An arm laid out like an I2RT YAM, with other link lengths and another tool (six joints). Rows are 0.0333 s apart.
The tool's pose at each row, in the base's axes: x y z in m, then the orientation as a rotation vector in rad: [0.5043, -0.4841, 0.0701, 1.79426, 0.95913, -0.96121]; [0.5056, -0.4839, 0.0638, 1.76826, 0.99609, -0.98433]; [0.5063, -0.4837, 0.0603, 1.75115, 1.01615, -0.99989]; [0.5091, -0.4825, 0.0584, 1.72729, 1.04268, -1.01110]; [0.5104, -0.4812, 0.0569, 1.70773, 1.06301, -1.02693]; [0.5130, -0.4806, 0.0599, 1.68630, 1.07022, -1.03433]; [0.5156, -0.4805, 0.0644, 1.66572, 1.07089, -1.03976]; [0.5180, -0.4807, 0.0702, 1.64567, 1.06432, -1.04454]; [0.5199, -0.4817, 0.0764, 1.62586, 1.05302, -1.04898]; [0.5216, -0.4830, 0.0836, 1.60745, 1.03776, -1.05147]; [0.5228, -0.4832, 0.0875, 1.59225, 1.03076, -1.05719]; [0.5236, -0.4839, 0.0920, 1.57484, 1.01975, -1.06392]
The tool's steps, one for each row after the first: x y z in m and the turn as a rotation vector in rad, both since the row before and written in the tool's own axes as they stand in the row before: [0.0062, -0.0010, 0.0016, -0.01042, -0.00707, -0.03883]; [0.0035, -0.0005, 0.0008, -0.00598, -0.00663, -0.02288]; [0.0030, 0.0017, -0.0011, -0.01368, -0.00524, -0.02613]; [0.0021, 0.0005, -0.0010, -0.00712, -0.00761, -0.02374]; [-0.0019, 0.0030, -0.0020, -0.01184, -0.01154, -0.01101]; [-0.0034, 0.0034, -0.0019, -0.01163, -0.01349, -0.00559]; [-0.0048, 0.0036, -0.0018, -0.01082, -0.01656, -0.00035]; [-0.0055, 0.0034, -0.0009, -0.01025, -0.01872, 0.00300]; [-0.0066, 0.0036, -0.0007, -0.00981, -0.01924, 0.00679]; [-0.0034, 0.0021, -0.0008, -0.00670, -0.01445, -0.00012]; [-0.0042, 0.0020, -0.0003, -0.00710, -0.01820, 0.00171]
